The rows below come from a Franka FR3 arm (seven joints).
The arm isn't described. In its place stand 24 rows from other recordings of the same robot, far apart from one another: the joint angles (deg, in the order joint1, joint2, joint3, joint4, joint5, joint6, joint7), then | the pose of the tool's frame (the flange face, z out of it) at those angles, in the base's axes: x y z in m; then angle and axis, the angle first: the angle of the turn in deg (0 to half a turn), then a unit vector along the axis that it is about.
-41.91 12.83 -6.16 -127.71 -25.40 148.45 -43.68 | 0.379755, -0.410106, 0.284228, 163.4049, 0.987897, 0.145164, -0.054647
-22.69 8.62 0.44 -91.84 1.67 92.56 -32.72 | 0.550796, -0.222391, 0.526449, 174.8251, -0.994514, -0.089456, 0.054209
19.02 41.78 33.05 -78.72 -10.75 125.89 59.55 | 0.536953, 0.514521, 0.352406, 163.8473, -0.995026, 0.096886, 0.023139
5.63 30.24 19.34 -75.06 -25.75 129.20 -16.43 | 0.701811, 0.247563, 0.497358, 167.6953, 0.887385, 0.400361, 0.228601
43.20 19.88 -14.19 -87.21 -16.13 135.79 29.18 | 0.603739, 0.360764, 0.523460, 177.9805, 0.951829, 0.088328, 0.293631
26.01 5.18 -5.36 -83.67 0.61 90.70 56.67 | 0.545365, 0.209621, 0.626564, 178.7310, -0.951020, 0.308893, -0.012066
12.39 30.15 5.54 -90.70 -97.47 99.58 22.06 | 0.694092, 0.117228, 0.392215, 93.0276, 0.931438, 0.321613, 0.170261
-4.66 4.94 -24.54 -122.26 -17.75 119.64 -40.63 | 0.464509, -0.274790, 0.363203, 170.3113, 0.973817, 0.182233, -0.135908
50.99 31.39 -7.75 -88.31 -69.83 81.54 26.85 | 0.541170, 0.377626, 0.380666, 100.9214, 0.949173, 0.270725, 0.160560
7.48 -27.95 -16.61 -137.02 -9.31 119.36 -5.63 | 0.416269, -0.084799, 0.504369, 178.1522, 0.996571, 0.014070, 0.081535
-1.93 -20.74 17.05 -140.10 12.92 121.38 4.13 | 0.416159, 0.125383, 0.430604, 174.6817, -0.999541, -0.029694, -0.005967
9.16 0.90 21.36 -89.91 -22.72 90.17 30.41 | 0.503505, 0.246998, 0.625397, 160.4403, 0.995420, 0.002551, 0.095567
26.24 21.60 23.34 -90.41 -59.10 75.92 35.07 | 0.499005, 0.368320, 0.447351, 121.1620, 0.980262, 0.164995, 0.108915
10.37 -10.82 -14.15 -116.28 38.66 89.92 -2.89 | 0.479950, 0.028273, 0.532177, 138.2811, -0.991568, 0.050783, 0.119221
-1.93 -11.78 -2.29 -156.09 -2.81 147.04 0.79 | 0.399274, -0.028026, 0.292684, 178.8029, 0.999456, -0.023130, 0.023520
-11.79 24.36 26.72 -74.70 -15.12 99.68 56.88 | 0.676146, 0.092323, 0.524969, 178.2715, 0.932170, -0.359372, 0.043712
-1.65 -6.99 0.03 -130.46 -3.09 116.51 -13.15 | 0.483404, -0.016715, 0.396928, 178.2363, 0.991510, 0.113645, -0.063188
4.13 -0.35 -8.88 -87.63 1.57 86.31 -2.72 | 0.544772, -0.042466, 0.641658, 178.3184, -0.999828, 0.016943, 0.007561
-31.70 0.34 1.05 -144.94 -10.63 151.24 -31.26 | 0.406042, -0.235102, 0.282333, 172.1591, 0.996255, 0.084264, 0.019403
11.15 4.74 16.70 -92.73 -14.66 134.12 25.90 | 0.565455, 0.285328, 0.642186, 174.3529, -0.942448, -0.067258, -0.327519
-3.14 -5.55 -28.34 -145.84 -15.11 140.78 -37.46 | 0.384133, -0.232319, 0.301398, 174.2514, 0.987381, 0.154808, -0.033357
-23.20 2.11 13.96 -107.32 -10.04 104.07 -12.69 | 0.551707, -0.105744, 0.482725, 172.0645, 0.996640, 0.055385, -0.060337
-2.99 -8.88 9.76 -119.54 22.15 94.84 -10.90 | 0.471541, 0.096494, 0.477484, 159.3214, -0.985624, -0.106542, 0.131130
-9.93 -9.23 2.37 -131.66 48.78 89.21 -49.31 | 0.440922, 0.023898, 0.414670, 123.8476, -0.971483, -0.232571, 0.046167
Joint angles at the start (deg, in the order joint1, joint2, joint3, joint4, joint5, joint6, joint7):
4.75, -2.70, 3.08, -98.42, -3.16, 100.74, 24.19
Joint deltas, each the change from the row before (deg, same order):
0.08, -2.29, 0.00, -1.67, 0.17, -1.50, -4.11
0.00, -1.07, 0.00, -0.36, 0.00, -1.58, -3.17
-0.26, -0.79, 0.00, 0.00, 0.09, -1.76, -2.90
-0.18, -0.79, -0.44, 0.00, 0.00, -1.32, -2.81
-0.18, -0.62, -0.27, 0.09, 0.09, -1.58, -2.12
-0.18, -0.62, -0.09, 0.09, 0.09, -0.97, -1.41
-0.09, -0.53, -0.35, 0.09, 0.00, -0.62, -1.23
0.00, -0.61, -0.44, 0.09, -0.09, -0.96, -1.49
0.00, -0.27, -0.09, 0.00, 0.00, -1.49, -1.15
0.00, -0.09, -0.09, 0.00, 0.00, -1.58, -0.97
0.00, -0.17, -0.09, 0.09, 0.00, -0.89, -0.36
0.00, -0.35, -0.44, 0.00, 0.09, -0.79, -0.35
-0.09, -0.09, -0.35, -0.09, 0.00, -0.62, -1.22
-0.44, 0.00, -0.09, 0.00, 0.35, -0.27, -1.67
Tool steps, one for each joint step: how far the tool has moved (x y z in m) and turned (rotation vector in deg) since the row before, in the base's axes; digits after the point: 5 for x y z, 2 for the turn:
-0.01488, -0.00065, 0.00515, -0.44, 1.06, 4.06
-0.00811, -0.00103, 0.00435, -0.41, 1.00, 3.07
-0.00661, -0.00314, 0.00442, -0.25, 1.11, 2.52
-0.00552, -0.00658, 0.00510, -0.17, 0.67, 2.11
-0.00543, -0.00474, 0.00384, -0.07, 0.98, 1.58
-0.00461, -0.00279, 0.00475, 0.02, 0.34, 1.08
-0.00340, -0.00447, 0.00447, 0.02, 0.06, 0.76
-0.00451, -0.00480, 0.00462, -0.08, 0.33, 1.00
-0.00411, -0.00133, 0.00007, -0.11, 1.27, 0.98
-0.00339, -0.00128, -0.00156, -0.10, 1.54, 0.80
-0.00249, -0.00112, 0.00090, -0.03, 0.65, 0.22
-0.00307, -0.00423, 0.00184, 0.15, 0.47, -0.12
-0.00145, -0.00418, -0.00084, 0.09, 0.69, 0.75
-0.00030, -0.00390, -0.00041, 0.46, 0.38, 1.13

